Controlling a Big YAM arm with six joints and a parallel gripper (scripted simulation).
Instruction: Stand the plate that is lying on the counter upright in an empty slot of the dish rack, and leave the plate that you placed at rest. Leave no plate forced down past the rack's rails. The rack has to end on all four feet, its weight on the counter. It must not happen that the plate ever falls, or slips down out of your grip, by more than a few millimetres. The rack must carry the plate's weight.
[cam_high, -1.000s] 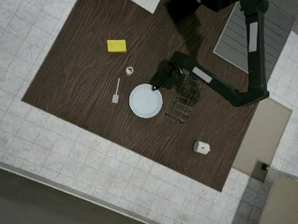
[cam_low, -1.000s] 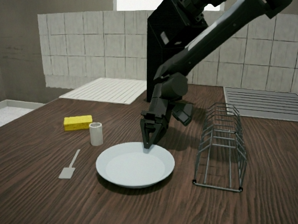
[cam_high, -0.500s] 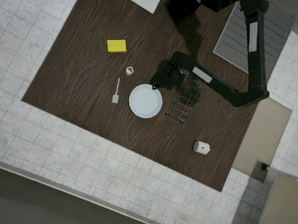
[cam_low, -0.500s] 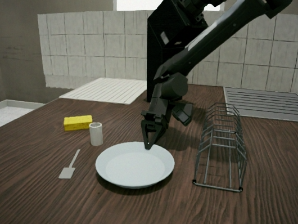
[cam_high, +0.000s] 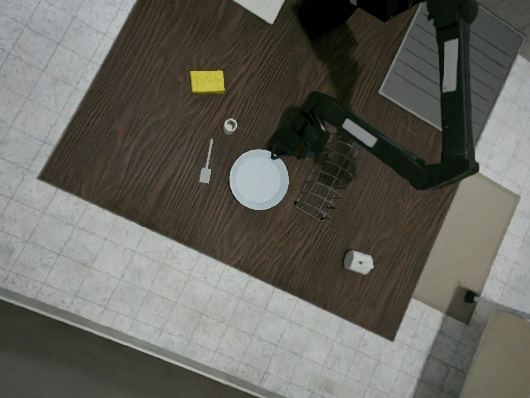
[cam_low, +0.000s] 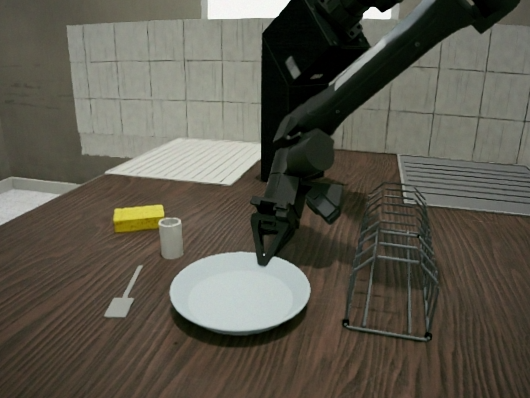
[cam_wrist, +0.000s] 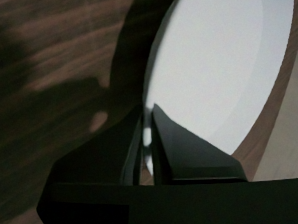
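Right now my hand is 90 mm short of the plate, 10 mm to the right of it and 10 mm above it. The rest, counted from my hand: white mat (550 mm to the right, 520 mm behind, 20 mm below); then grey draining board (750 mm behind, 280 mm to the left, 20 mm below); then white mug (460 mm to the left, 70 mm ahead, 10 mm above).
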